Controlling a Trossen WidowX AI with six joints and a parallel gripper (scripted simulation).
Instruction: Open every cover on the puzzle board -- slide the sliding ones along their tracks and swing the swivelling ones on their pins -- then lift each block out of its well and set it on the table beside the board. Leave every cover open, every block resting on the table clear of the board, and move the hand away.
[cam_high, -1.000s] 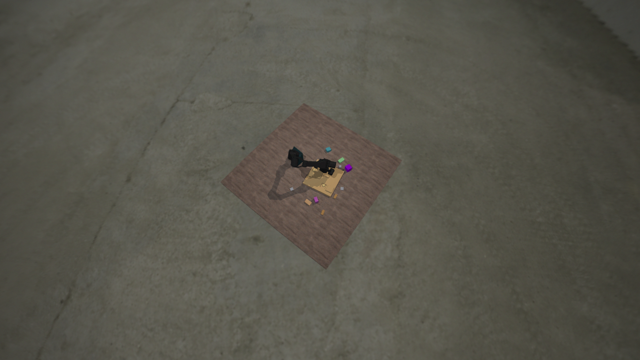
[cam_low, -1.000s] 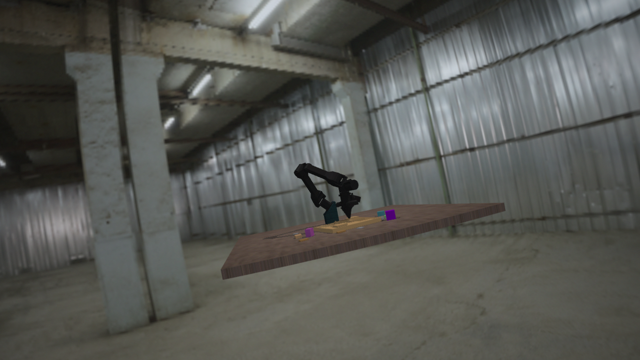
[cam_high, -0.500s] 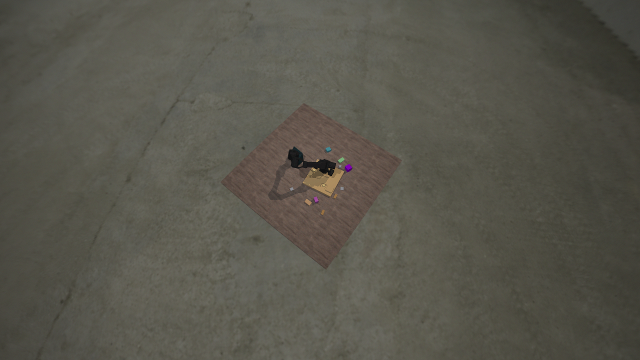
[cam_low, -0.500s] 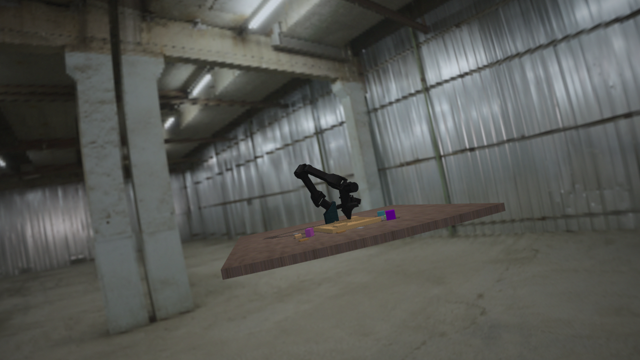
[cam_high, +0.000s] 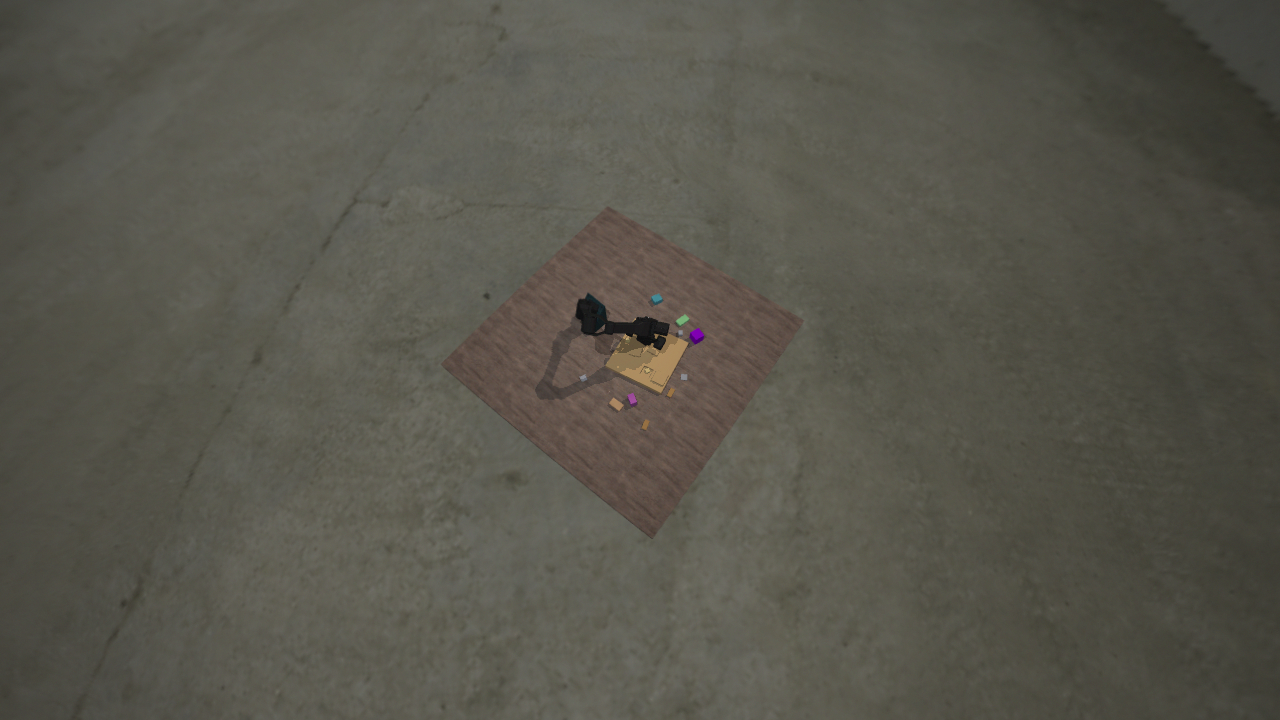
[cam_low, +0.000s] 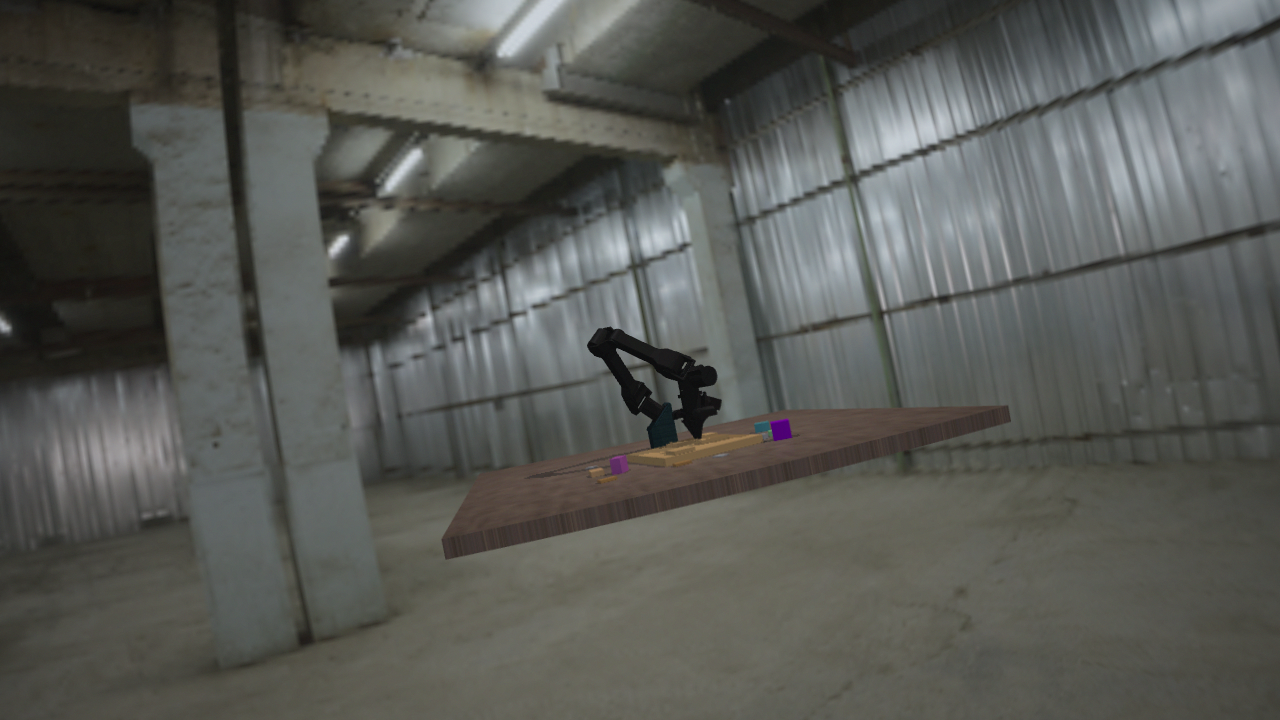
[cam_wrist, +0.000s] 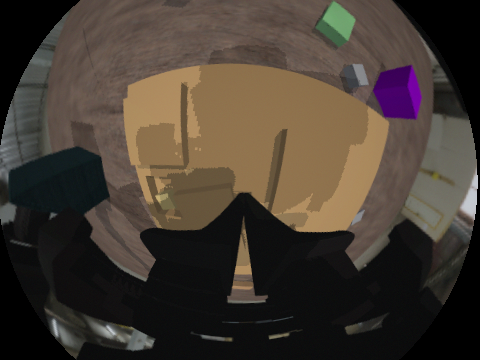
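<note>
Now: gripper tip 4 cm short of the tan puzzle board and 3 cm to the left of it. From my gripper tip the other things lie so: purple cube: 16 cm ahead, 19 cm to the left; then teal block: 12 cm behind, 24 cm to the left, 1 cm below; then green block: 5 cm ahead, 23 cm to the left, 2 cm below.
</note>
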